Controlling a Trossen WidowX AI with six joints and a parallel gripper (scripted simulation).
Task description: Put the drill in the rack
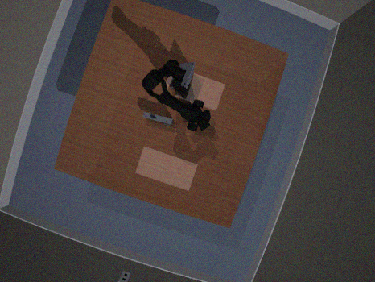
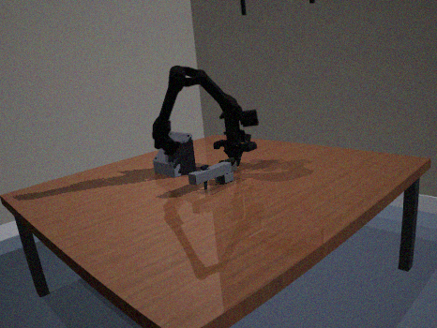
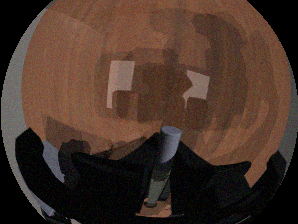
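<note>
Right now the drill is 40 mm to the right of my gripper tip and 40 mm above it. Also, from my gripper tip: dark key (240 mm to the right, 100 mm ahead, 40 mm above); grey rack (50 mm to the right, 10 mm above).
</note>
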